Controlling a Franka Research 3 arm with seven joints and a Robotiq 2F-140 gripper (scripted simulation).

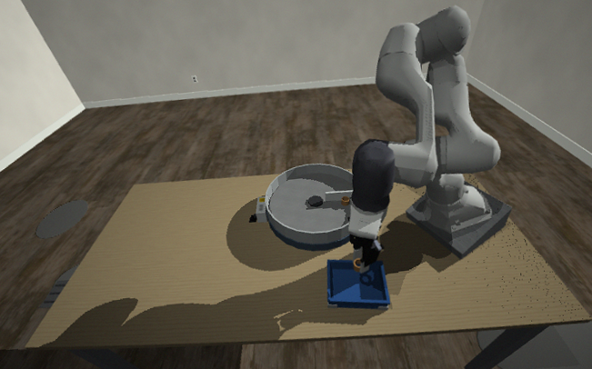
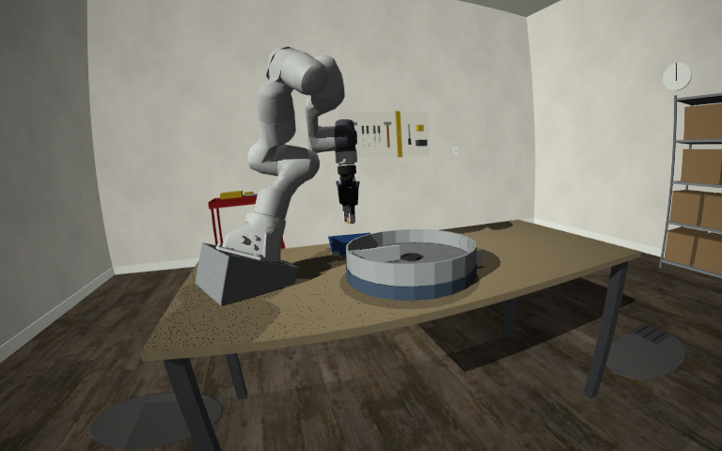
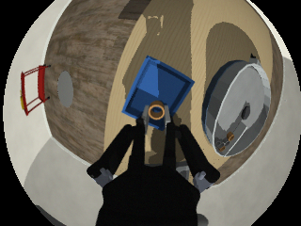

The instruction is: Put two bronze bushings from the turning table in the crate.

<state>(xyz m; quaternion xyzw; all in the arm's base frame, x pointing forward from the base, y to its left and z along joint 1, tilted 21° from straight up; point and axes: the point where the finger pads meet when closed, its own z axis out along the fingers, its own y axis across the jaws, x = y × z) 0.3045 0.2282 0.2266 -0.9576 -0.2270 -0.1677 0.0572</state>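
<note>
The blue crate is 130 mm below my hand, 10 mm to the left of it and 10 mm ahead of it. Also, from my hand: round grey turning table 350 mm to the right, 150 mm ahead, 100 mm below.
</note>
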